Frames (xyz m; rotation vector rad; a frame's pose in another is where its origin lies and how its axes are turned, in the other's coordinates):
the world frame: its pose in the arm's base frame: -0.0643 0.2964 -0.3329 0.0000 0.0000 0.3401
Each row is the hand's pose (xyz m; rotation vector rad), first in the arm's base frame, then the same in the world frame.
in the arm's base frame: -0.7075 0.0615 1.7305 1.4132 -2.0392 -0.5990
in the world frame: -0.6847 -0.0069 2.0634 1.0705 -2.2978 -0.7371
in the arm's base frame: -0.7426 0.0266 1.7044 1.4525 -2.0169 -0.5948
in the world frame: -0.7294 -0.0281 2.0373 1.1138 -2.2818 -0.7322
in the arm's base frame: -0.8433 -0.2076 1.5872 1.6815 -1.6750 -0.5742
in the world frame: -0.9025 -0.2153 1.9201 1.4026 -1.9760 -0.7317
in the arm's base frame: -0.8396 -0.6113 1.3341 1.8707 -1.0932 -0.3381
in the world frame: -1.0337 -0.5971 1.6670 1.6812 -1.4129 -0.5309
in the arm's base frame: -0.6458 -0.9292 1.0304 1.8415 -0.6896 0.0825
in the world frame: -0.9570 -0.9614 1.3633 1.6997 -0.9922 -0.1403
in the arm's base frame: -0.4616 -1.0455 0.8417 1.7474 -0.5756 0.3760
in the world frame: -0.8222 -1.1325 1.1746 1.6123 -0.8564 0.1369
